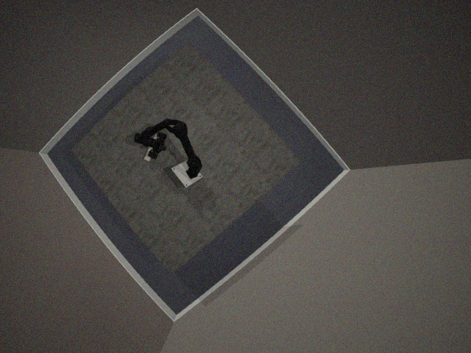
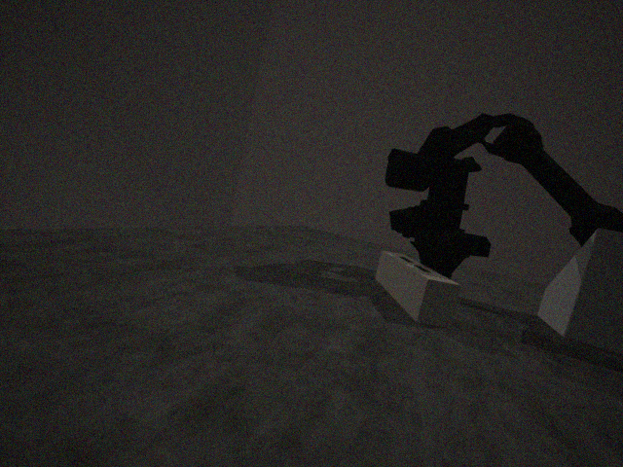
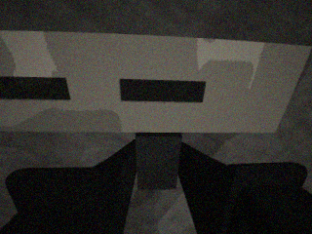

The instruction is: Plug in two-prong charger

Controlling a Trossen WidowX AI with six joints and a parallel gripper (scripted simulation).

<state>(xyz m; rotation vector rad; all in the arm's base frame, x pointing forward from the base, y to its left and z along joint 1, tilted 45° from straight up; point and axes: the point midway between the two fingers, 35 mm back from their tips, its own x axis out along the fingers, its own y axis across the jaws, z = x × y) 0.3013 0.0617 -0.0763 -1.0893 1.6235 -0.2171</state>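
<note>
The two-prong charger is 10 mm ahead of my gripper tip, 10 mm to the left of it and 10 mm above it.
</note>
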